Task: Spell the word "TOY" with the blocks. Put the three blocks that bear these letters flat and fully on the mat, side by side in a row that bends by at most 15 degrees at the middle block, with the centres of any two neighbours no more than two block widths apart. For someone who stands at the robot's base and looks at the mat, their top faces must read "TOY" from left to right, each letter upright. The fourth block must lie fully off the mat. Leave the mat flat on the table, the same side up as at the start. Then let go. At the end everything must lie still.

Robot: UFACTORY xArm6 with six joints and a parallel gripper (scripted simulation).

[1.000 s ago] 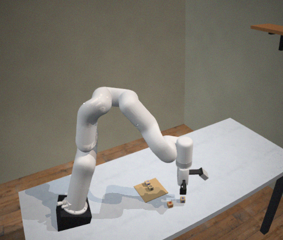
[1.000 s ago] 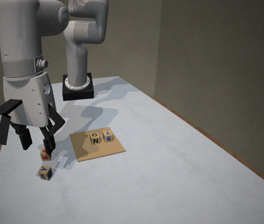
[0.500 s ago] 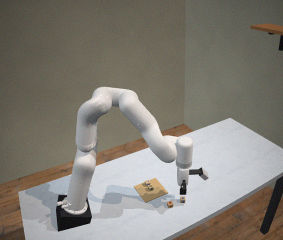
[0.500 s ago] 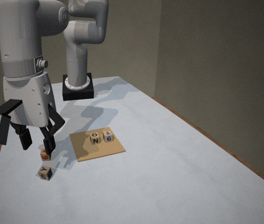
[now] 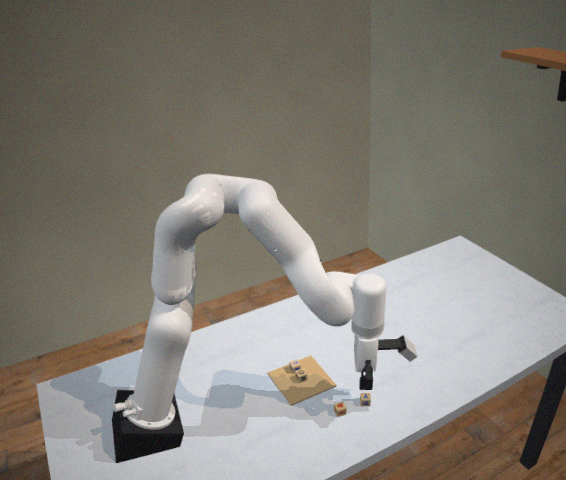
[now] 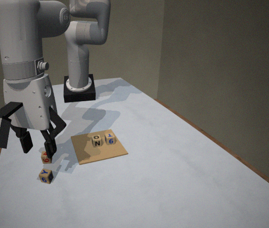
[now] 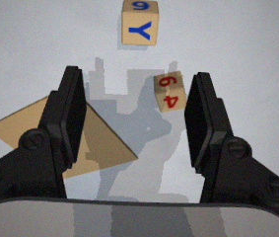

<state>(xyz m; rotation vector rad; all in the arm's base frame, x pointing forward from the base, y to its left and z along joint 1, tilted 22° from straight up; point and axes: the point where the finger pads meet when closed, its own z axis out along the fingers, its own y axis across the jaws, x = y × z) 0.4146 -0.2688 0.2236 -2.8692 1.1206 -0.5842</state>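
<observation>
Now: hand 9 cm above the Y block. The rest, counted from my hand: tan mat: 6 cm behind, 18 cm to the left, 10 cm below.
</observation>
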